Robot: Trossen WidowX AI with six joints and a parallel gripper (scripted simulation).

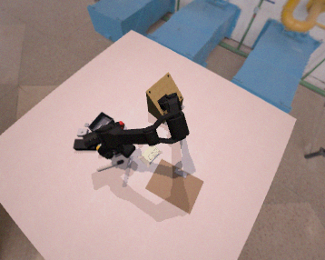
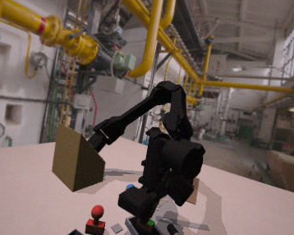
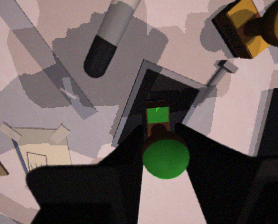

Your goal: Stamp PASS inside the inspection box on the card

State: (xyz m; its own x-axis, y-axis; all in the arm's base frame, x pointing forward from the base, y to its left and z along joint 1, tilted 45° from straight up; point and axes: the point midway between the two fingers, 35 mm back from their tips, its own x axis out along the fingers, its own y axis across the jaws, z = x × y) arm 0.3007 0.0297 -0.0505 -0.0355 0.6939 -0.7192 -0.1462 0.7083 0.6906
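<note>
Right now my gripper tip is 30 mm above the ink pad. From my gripper tip the other things lie so: green-knobbed stamp right at my gripper tip; marker 80 mm ahead, 40 mm to the left, 30 mm below; orange stamp 80 mm ahead, 60 mm to the right, 20 mm below.
</note>
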